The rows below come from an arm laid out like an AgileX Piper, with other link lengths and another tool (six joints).
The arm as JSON. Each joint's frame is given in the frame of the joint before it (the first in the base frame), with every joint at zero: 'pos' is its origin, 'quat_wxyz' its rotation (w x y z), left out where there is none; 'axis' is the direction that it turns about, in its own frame. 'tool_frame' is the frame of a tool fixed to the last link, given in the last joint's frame.
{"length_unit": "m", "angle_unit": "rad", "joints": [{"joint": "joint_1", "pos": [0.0, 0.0, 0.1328], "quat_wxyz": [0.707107, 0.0, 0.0, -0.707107], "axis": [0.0, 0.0, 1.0]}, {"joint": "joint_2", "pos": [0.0, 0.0, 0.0], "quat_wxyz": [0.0, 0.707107, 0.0, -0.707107], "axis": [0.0, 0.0, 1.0]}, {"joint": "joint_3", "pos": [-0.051, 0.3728, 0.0], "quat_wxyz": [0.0, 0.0, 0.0, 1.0], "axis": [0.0, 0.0, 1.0]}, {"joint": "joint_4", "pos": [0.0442, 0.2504, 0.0], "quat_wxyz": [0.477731, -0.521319, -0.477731, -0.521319], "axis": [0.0, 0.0, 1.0]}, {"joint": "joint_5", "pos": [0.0, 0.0, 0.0], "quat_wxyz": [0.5, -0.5, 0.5, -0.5], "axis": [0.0, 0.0, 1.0]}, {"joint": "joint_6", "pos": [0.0, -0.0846, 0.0], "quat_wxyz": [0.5, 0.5, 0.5, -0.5], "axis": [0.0, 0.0, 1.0]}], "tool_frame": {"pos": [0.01, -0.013, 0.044], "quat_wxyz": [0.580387, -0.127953, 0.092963, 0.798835]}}
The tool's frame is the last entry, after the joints.
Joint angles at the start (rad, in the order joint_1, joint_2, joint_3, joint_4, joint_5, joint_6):
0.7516 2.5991 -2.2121 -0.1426 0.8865 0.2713
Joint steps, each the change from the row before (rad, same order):
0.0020 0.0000 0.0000 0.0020 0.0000 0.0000
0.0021 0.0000 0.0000 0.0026 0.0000 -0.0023
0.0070 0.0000 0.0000 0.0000 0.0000 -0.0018
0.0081 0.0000 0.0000 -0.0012 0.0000 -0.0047
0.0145 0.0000 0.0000 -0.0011 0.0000 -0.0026
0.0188 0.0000 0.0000 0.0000 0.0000 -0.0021
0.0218 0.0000 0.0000 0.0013 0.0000 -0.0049
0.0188 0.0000 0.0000 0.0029 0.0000 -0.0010
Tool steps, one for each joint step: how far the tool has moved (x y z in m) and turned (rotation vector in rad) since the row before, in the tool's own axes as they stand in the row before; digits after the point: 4 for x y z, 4 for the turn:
0.0007 0.0013 0.0001 -0.0018 0.0010 -0.0012
0.0007 0.0014 0.0001 -0.0015 0.0013 -0.0032
0.0021 0.0041 0.0002 0.0000 0.0007 -0.0087
0.0023 0.0047 0.0002 0.0018 0.0002 -0.0130
0.0042 0.0084 0.0004 0.0006 0.0008 -0.0173
0.0055 0.0110 0.0006 -0.0008 0.0017 -0.0207
0.0064 0.0129 0.0007 -0.0012 0.0024 -0.0258
0.0056 0.0112 0.0006 -0.0035 0.0029 -0.0185

